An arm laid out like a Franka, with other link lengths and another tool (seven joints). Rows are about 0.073 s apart.
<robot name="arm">
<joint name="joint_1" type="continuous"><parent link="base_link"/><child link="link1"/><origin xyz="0 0 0.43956" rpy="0 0 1.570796"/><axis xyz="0 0 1"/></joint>
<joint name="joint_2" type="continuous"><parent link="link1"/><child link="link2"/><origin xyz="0 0 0" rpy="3.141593 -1.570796 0"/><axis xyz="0 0 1"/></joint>
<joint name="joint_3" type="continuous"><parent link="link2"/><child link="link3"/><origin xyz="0.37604 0 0" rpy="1.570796 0 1.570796"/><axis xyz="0 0 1"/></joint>
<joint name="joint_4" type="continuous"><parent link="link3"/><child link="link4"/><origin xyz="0.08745 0 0" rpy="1.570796 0 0"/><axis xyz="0 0 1"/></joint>
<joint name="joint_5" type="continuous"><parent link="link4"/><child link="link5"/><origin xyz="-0.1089 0.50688 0" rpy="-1.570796 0 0"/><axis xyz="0 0 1"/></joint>
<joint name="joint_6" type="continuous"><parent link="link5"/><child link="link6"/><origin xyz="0 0 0" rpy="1.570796 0 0"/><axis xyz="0 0 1"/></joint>
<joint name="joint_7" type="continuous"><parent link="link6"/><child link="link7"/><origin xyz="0.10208 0 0" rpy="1.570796 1.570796 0"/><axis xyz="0 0 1"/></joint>
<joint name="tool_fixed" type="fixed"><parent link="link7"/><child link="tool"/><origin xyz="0.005 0.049 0.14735" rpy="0.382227 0 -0.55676"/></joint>
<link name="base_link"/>
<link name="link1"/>
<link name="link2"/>
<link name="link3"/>
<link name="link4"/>
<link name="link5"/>
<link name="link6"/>
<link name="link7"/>
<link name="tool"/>
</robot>
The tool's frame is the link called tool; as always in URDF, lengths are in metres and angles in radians. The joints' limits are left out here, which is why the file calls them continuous.
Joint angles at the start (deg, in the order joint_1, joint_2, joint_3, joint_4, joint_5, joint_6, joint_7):
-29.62, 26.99, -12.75, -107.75, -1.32, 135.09, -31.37
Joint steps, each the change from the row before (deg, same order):
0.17, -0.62, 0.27, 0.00, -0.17, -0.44, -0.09
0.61, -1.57, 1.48, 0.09, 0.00, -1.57, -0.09
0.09, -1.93, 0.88, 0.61, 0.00, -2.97, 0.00
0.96, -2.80, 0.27, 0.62, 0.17, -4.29, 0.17
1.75, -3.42, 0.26, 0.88, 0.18, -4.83, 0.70
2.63, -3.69, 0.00, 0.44, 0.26, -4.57, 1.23
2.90, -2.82, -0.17, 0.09, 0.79, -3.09, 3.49
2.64, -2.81, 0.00, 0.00, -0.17, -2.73, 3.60
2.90, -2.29, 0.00, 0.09, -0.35, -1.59, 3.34
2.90, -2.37, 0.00, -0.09, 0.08, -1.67, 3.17
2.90, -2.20, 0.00, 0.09, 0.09, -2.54, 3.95
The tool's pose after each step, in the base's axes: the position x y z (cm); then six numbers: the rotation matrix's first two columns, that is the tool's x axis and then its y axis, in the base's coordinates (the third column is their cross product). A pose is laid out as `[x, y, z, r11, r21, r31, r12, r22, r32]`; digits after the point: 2 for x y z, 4 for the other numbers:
[64.03, -52.57, 32.18, -0.4053, 0.9118, -0.0663, 0.8239, 0.3329, -0.4587]
[65.81, -50.22, 33.98, -0.4343, 0.8988, -0.0588, 0.8166, 0.3654, -0.4468]
[66.59, -49.10, 36.56, -0.4447, 0.8945, -0.0462, 0.8123, 0.3810, -0.4416]
[67.27, -47.44, 40.15, -0.4546, 0.8903, -0.0276, 0.8055, 0.3977, -0.4392]
[68.36, -44.78, 44.78, -0.4685, 0.8833, -0.0139, 0.7991, 0.4171, -0.4330]
[69.35, -41.12, 49.36, -0.4843, 0.8749, -0.0016, 0.7921, 0.4377, -0.4254]
[70.31, -37.50, 52.67, -0.4655, 0.8850, 0.0083, 0.8050, 0.4272, -0.4117]
[70.83, -34.08, 55.84, -0.4505, 0.8927, 0.0082, 0.8137, 0.4144, -0.4077]
[71.58, -30.50, 58.64, -0.4450, 0.8955, -0.0036, 0.8214, 0.4066, -0.3999]
[71.96, -26.80, 61.28, -0.4398, 0.8981, -0.0072, 0.8290, 0.4029, -0.3878]
[71.94, -23.14, 63.63, -0.4224, 0.9064, 0.0008, 0.8362, 0.3900, -0.3855]

